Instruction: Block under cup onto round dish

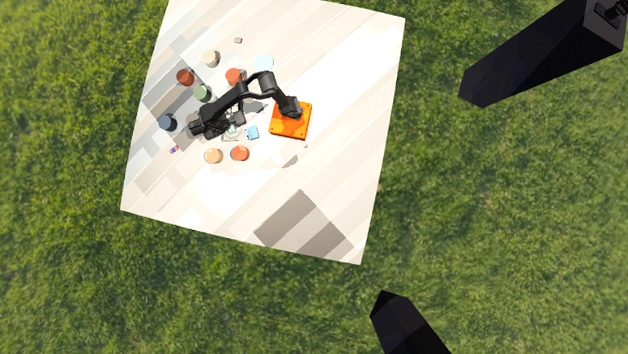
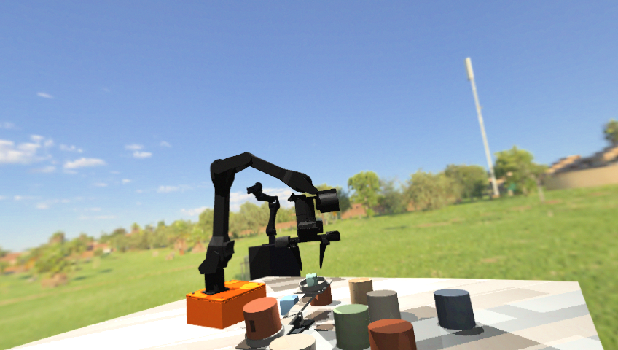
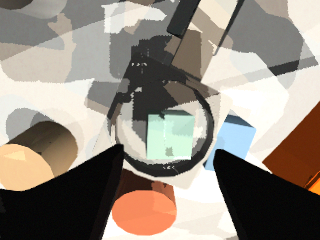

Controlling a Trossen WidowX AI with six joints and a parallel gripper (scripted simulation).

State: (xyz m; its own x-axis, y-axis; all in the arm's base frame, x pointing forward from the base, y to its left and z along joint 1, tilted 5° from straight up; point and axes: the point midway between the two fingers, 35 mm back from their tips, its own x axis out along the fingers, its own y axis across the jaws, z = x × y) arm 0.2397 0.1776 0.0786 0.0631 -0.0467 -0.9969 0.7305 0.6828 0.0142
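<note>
The mint-green block lies 3 cm below my gripper tip. Round my gripper tip: small balance: 11 cm to the right, 8 cm below, 5 cm ahead; tan cup: 16 cm to the left, 8 cm below, 5 cm ahead; green cup: 25 cm ahead, 12 cm to the right, 8 cm below.
</note>
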